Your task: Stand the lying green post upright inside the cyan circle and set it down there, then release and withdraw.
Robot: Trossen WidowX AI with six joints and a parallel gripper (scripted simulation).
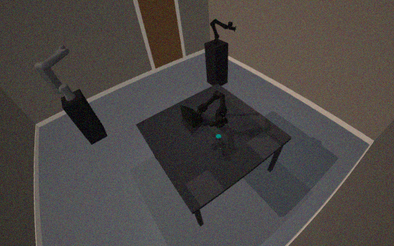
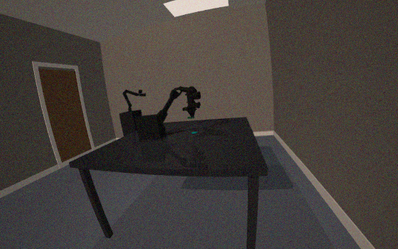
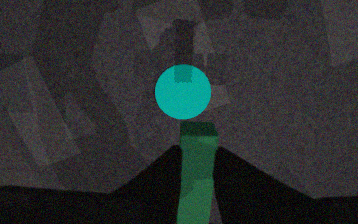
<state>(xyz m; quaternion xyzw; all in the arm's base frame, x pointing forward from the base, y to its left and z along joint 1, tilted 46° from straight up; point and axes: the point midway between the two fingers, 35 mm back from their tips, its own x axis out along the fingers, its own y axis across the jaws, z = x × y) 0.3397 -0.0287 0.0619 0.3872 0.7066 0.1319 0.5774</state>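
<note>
Now: gripper tip 140 mm above the cyan circle. From my gripper tip the other things lie so: green post (20 mm behind, 10 mm to the left).
</note>
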